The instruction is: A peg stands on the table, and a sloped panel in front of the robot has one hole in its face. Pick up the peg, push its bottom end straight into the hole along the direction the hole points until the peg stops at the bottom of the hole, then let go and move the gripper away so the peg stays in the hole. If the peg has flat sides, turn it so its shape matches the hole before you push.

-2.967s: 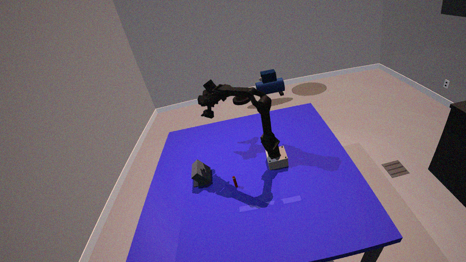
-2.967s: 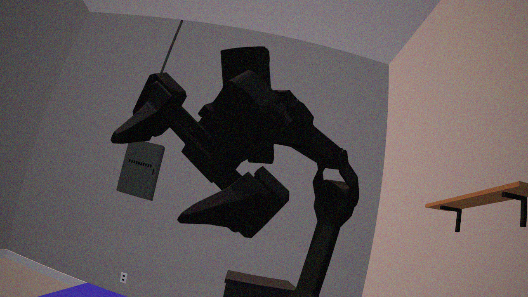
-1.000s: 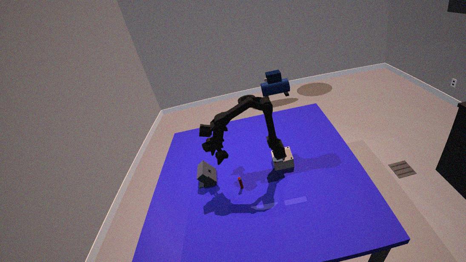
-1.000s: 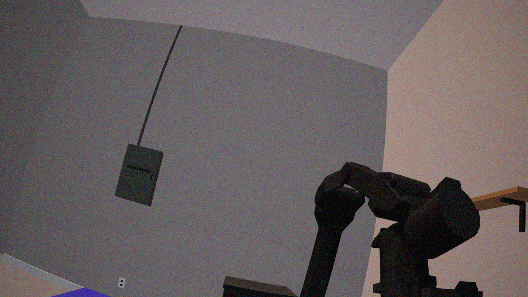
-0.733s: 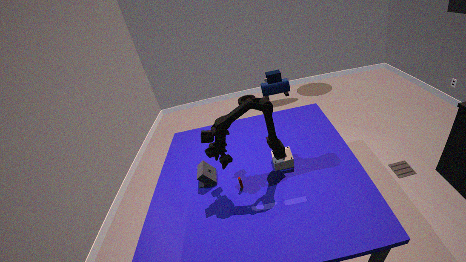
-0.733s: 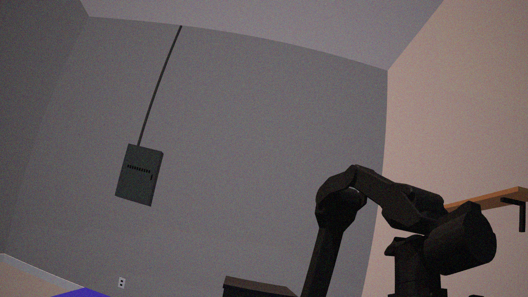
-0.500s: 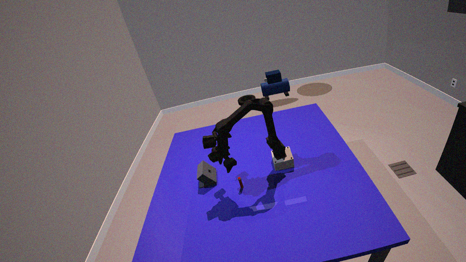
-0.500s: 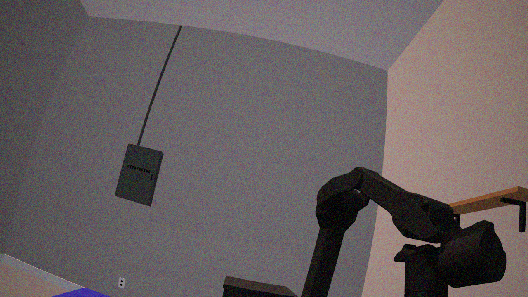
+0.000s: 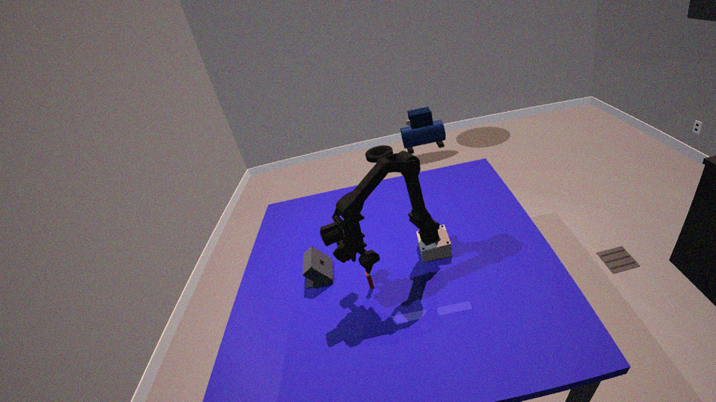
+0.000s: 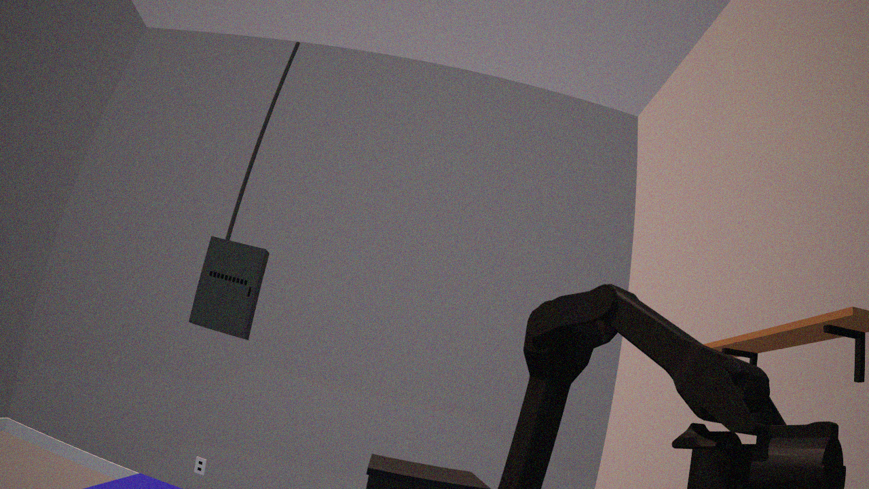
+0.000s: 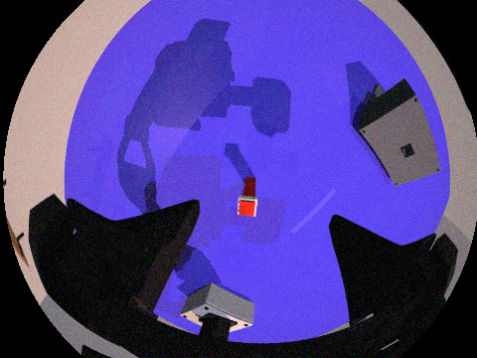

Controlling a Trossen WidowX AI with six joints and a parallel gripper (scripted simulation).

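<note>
My gripper tip is now 5 cm above the red peg, 2 cm past it and 1 cm to the right of it. From my gripper tip the other things lie so: grey sloped panel 17 cm ahead, 14 cm to the right, 6 cm below.
</note>
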